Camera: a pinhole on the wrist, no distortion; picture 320 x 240 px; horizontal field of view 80.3 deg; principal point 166.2 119.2 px. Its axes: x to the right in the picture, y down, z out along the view. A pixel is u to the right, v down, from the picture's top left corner.
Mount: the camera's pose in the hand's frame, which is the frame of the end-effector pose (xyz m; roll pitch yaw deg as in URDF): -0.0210 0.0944 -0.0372 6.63 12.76 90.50
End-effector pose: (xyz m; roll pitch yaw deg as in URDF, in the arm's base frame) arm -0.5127 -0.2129 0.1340 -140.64 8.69 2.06
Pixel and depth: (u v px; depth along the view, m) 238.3 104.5 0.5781
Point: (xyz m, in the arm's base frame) -0.5215 -0.2523 -0.5108
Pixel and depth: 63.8 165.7 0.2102
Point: -0.5891 -0.1144 -0.0290
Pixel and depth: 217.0 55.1 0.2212
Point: -0.4710 -0.2671 -0.1219
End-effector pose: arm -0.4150 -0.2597 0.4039 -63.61 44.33 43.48
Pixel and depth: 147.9 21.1 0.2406
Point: -0.5138 -0.0474 0.2938
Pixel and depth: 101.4 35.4 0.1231
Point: -0.4842 -0.1714 0.3469
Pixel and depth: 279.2 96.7 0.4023
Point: -0.8099 -0.0161 0.1819
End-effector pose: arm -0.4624 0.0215 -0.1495 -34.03 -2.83 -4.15
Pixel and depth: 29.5 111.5 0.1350
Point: -0.4593 0.1097 -0.0710
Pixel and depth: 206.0 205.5 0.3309
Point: -0.5748 0.3870 -0.0530
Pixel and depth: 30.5 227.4 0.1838
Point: -0.5645 0.1379 -0.0089
